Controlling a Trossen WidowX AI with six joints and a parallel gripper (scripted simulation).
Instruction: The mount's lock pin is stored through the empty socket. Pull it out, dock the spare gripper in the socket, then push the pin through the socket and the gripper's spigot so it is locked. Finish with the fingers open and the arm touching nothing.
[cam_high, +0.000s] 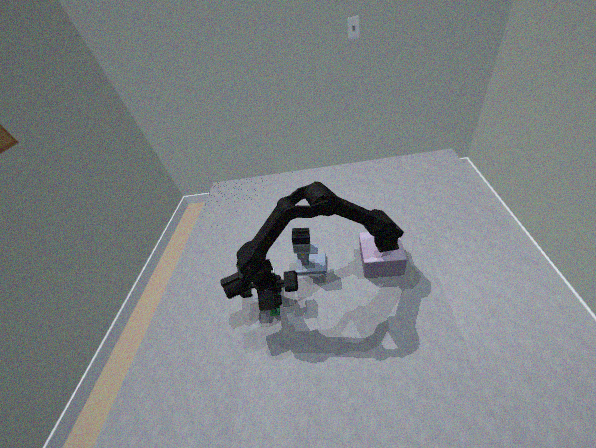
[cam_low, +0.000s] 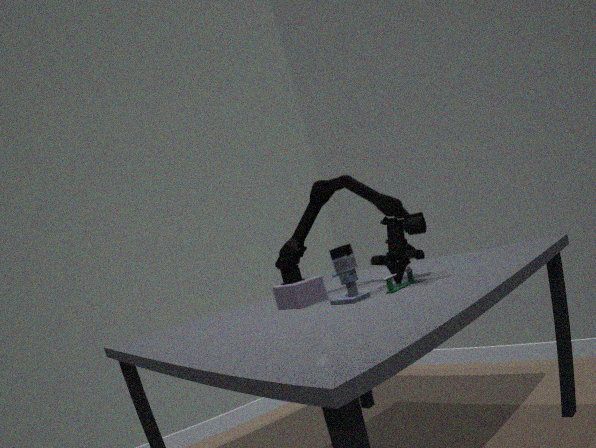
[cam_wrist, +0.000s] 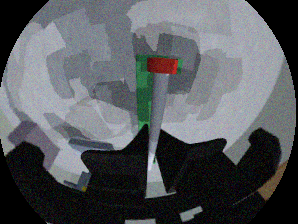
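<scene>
The green cradle lies 1 cm to the left of my gripper tip and 1 cm above it. The rest, counted from my gripper tip: socket 13 cm behind, 10 cm to the right, 4 cm above; then spare gripper 12 cm behind, 10 cm to the right, 11 cm above.
</scene>
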